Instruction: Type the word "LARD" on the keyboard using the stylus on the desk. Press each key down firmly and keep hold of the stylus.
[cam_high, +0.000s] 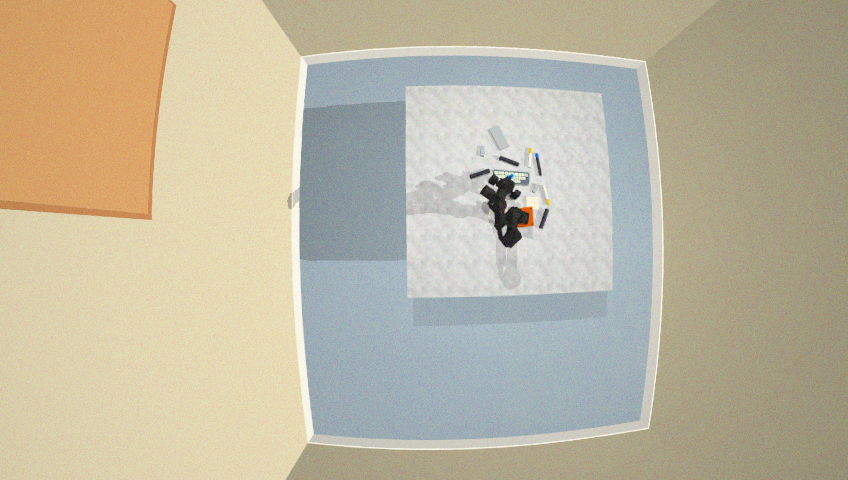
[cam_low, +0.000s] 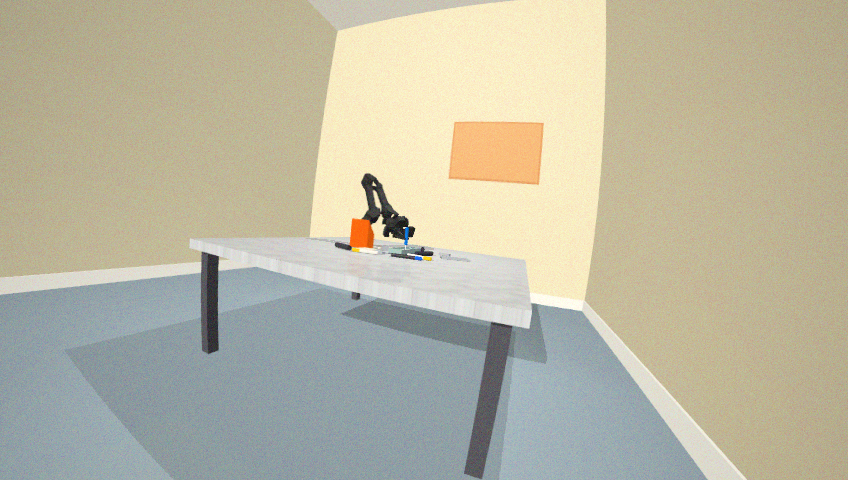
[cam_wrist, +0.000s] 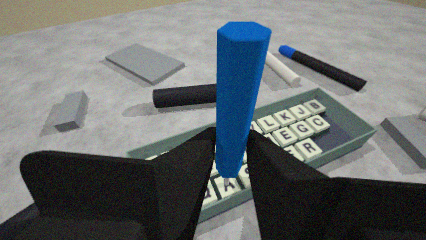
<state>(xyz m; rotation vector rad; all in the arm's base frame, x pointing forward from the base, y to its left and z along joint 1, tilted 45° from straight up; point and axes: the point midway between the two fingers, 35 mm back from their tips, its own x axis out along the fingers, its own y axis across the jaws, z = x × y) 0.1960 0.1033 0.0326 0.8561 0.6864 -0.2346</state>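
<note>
The grey block lies 19 cm to the right of my gripper tip, 7 cm below it and 3 cm behind it. The rest, counted from my gripper tip: blue-capped marker (20 cm to the right, 14 cm ahead, 6 cm below); cream block (17 cm to the right, 12 cm behind, 7 cm below); blue stylus (2 cm below).
</note>
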